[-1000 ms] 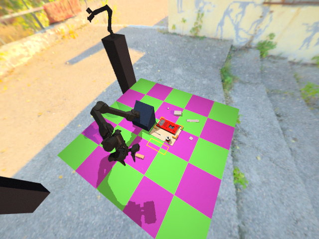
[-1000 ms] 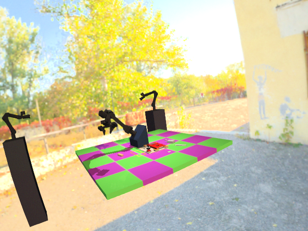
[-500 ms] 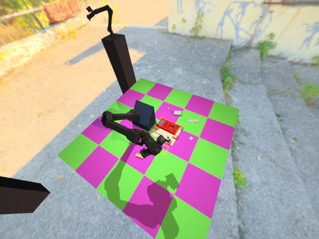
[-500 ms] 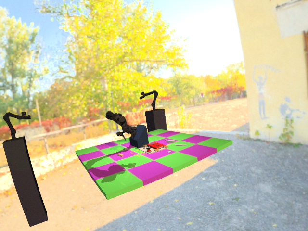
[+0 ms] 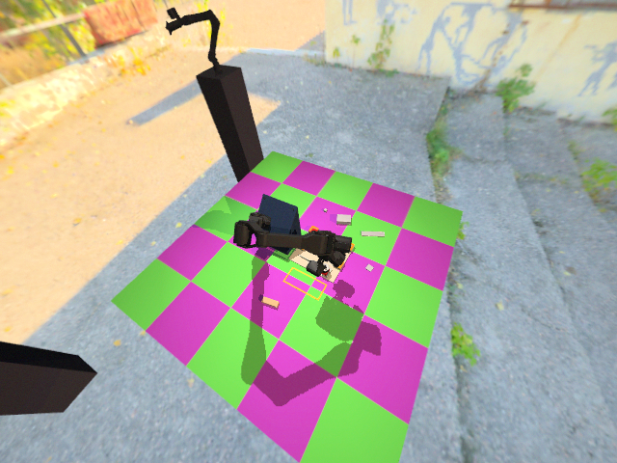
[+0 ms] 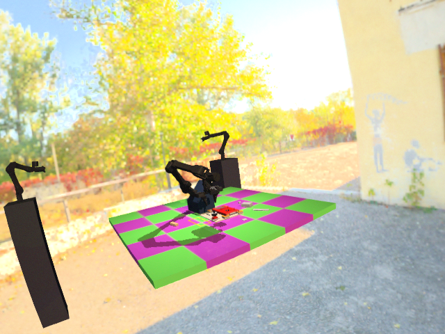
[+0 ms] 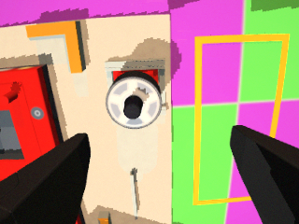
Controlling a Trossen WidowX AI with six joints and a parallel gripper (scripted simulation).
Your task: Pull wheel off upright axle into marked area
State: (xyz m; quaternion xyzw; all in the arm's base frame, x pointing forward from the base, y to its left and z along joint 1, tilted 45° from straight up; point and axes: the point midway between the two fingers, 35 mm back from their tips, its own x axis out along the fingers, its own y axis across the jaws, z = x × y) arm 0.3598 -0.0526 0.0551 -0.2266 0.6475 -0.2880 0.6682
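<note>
My gripper tip is 8 cm above the wheel, 2 cm to the right of it and 1 cm past it.
</note>
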